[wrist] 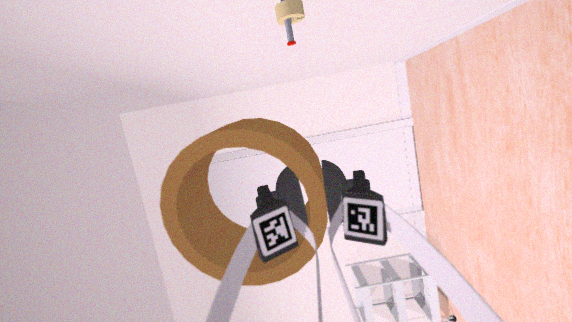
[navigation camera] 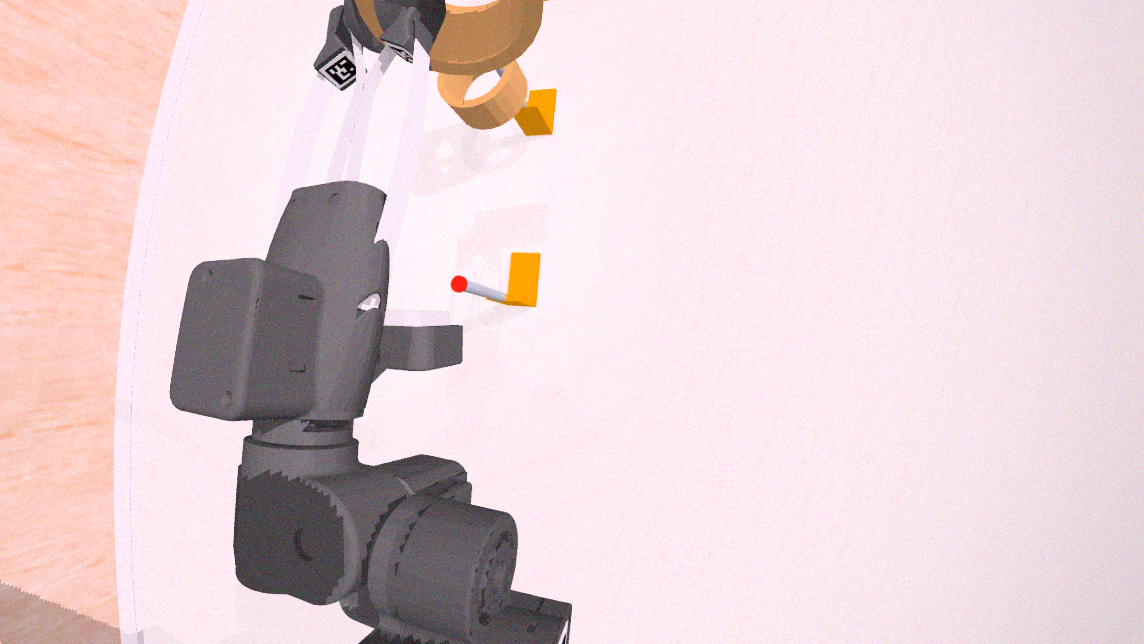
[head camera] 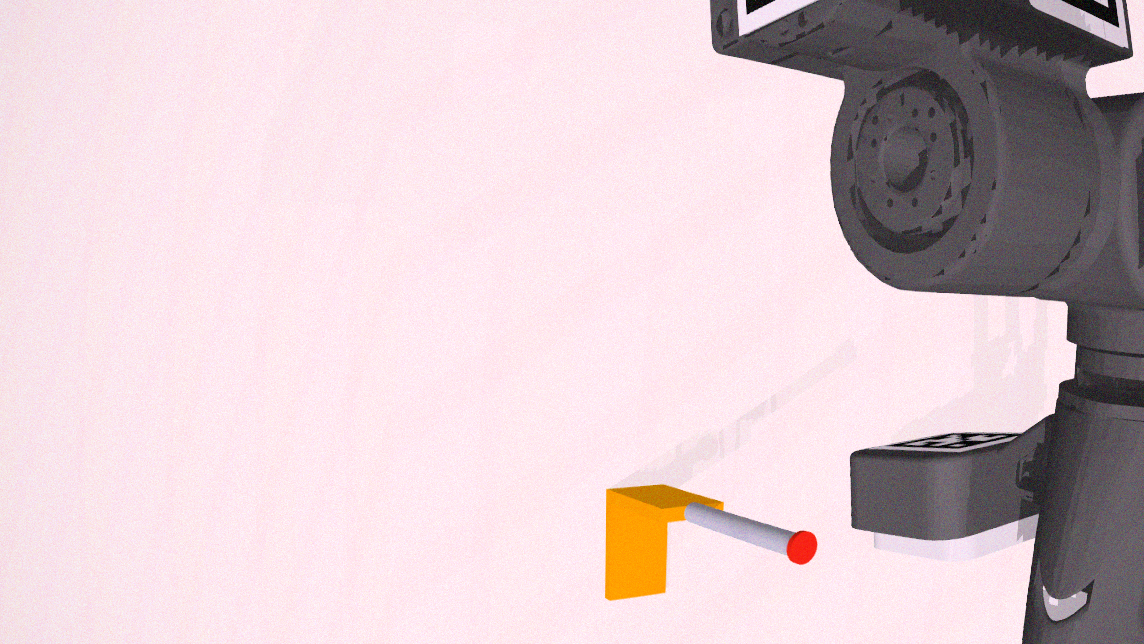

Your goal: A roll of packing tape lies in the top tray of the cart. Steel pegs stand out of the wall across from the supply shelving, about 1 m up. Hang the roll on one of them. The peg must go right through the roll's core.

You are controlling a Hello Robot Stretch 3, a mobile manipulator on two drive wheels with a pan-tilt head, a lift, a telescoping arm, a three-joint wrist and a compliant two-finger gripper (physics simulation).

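Frame: origin at the robot's base, x ahead, y left, z up, level; metres.
Seen in the pictures: gripper, fingertip midpoint: [wrist: 309,184].
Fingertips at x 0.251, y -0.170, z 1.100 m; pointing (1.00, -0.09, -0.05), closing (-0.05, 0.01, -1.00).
Observation:
Pixels of each thing's top centre, then the offset from my fingertips to it. "pt": a spot on its surface instead. Level surfaces: height alone.
- brown tape roll, middle of its top: [wrist: 174,210] dx -0.002, dy +0.000, dz +0.090 m
- bare steel peg, surface spot: [head camera: 740,528] [navigation camera: 484,292] pt dx -0.143, dy -0.226, dz -0.029 m
- orange bracket, surface spot: [head camera: 636,552] [navigation camera: 524,274] pt dx -0.101, dy -0.348, dz -0.032 m
- lighter tan ring, middle of its top: [navigation camera: 520,79] dx +0.109, dy -0.227, dz -0.019 m
- wooden floor, its level: dz -1.100 m
My gripper [wrist: 309,184] [navigation camera: 390,20] is shut on the wall of a brown tape roll [wrist: 187,210] [navigation camera: 488,40], one finger inside the core and one outside. The core is open and has no peg through it in the wrist view. A bare steel peg [head camera: 740,528] [navigation camera: 483,290] with a red tip stands out of an orange bracket [head camera: 636,552] [navigation camera: 524,276]. It is beside my wrist, and the held roll is apart from it. Another peg [wrist: 289,31] with a red tip shows at the top of the wrist view.
A lighter tan ring [navigation camera: 485,110] appears to hang at another orange bracket [navigation camera: 541,112], near the held roll. A pale yellow block or roll [wrist: 290,11] is at the base of the wrist view's peg. White shelving or a rack [wrist: 392,285] stands lower right; wooden floor [wrist: 495,150] [navigation camera: 64,320] lies beyond.

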